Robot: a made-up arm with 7 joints. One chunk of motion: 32 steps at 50 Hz.
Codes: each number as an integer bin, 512 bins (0 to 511) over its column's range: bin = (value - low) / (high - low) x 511, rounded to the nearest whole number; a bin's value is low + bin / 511 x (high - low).
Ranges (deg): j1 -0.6..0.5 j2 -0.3..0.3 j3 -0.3..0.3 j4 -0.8..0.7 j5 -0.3..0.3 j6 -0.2..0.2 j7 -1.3..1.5
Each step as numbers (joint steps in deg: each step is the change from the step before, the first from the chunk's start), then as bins.
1 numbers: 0.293 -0.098 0.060 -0.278 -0.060 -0.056 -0.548
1 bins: 415 172 307 178 204 184 137
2 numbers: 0.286 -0.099 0.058 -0.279 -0.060 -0.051 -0.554
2 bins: 412 171 305 177 204 190 136
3 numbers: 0.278 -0.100 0.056 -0.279 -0.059 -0.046 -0.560
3 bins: 408 170 303 177 205 197 135
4 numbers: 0.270 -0.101 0.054 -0.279 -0.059 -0.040 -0.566
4 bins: 404 169 301 177 205 204 134
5 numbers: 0.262 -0.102 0.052 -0.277 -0.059 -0.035 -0.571
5 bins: 400 169 300 178 205 211 133
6 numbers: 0.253 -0.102 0.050 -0.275 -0.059 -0.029 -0.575
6 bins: 396 169 298 179 205 218 132
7 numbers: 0.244 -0.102 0.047 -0.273 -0.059 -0.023 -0.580
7 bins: 392 169 296 180 205 226 131
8 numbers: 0.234 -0.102 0.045 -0.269 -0.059 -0.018 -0.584
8 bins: 387 169 294 181 205 233 131
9 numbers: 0.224 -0.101 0.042 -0.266 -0.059 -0.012 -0.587
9 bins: 383 169 291 182 205 240 130
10 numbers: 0.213 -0.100 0.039 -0.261 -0.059 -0.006 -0.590
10 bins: 378 170 289 184 205 248 130
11 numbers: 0.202 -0.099 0.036 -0.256 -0.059 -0.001 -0.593
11 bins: 373 171 286 185 205 254 129
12 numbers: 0.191 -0.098 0.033 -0.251 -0.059 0.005 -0.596
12 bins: 367 172 284 187 205 262 128
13 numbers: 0.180 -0.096 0.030 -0.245 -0.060 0.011 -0.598
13 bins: 362 174 281 189 204 270 128
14 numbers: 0.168 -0.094 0.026 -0.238 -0.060 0.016 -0.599
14 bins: 357 175 278 191 204 276 128
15 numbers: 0.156 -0.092 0.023 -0.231 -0.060 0.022 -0.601
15 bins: 351 177 275 194 204 284 128
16 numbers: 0.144 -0.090 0.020 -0.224 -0.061 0.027 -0.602
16 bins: 346 179 273 196 204 290 127
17 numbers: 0.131 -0.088 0.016 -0.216 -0.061 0.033 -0.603
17 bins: 340 181 269 199 204 298 127
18 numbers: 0.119 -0.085 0.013 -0.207 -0.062 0.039 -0.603
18 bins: 334 183 267 202 203 305 127
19 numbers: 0.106 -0.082 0.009 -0.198 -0.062 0.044 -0.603
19 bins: 328 186 263 205 203 312 127
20 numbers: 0.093 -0.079 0.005 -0.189 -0.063 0.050 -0.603
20 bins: 322 188 260 208 202 319 127
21 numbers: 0.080 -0.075 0.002 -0.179 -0.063 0.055 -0.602
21 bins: 316 192 257 212 202 326 127
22 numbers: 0.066 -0.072 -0.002 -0.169 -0.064 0.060 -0.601
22 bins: 309 194 254 215 201 332 128
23 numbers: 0.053 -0.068 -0.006 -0.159 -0.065 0.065 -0.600
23 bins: 303 198 250 218 200 339 128
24 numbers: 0.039 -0.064 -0.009 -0.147 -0.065 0.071 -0.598
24 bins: 297 201 248 222 200 346 128
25 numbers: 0.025 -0.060 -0.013 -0.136 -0.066 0.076 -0.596
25 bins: 290 204 244 226 199 353 128
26 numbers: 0.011 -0.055 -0.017 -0.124 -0.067 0.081 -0.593
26 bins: 284 209 241 230 198 359 129
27 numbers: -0.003 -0.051 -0.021 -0.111 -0.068 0.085 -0.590
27 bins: 277 212 238 235 198 364 130
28 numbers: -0.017 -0.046 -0.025 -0.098 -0.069 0.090 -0.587
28 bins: 271 216 234 239 197 370 130
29 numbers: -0.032 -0.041 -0.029 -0.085 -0.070 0.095 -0.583
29 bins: 264 221 231 244 196 377 131
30 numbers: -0.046 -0.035 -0.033 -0.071 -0.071 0.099 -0.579
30 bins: 257 226 227 248 195 382 132
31 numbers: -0.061 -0.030 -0.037 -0.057 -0.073 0.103 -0.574
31 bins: 250 230 224 253 193 387 132
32 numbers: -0.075 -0.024 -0.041 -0.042 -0.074 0.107 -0.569
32 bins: 244 235 221 258 192 392 133
